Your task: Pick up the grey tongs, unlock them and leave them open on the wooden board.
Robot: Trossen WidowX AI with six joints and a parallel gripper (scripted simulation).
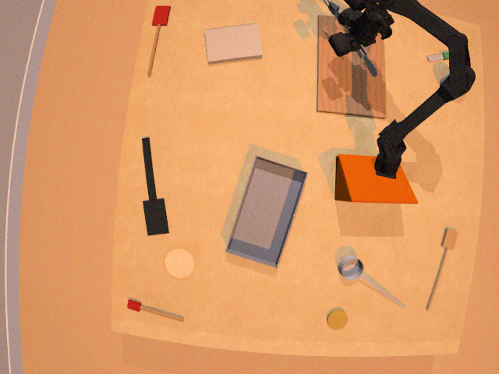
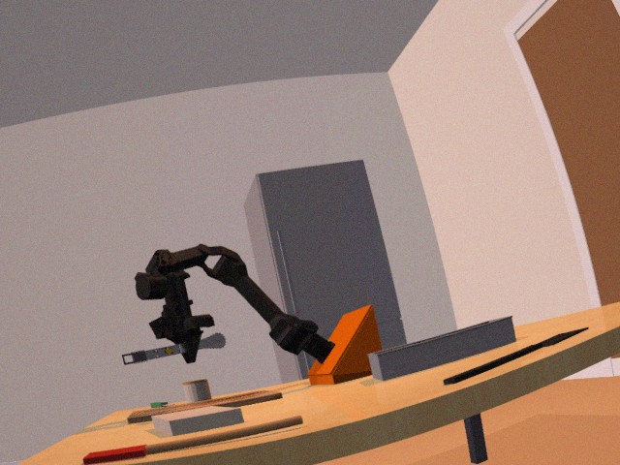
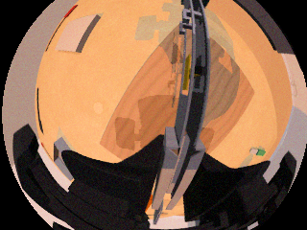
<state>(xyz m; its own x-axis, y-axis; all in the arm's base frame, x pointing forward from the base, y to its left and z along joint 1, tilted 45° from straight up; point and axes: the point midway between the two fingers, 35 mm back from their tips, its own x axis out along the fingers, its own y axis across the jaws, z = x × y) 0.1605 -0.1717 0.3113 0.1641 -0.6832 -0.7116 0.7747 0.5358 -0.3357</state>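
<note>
Right now my gripper tip is 11 cm above the wooden board, 3 cm past it and 1 cm to the left of it. From my gripper tip the other things lie so: black spatula (56 cm to the left, 53 cm ahead, 11 cm below); grey roasting tin (54 cm to the left, 15 cm ahead, 9 cm below).
</note>
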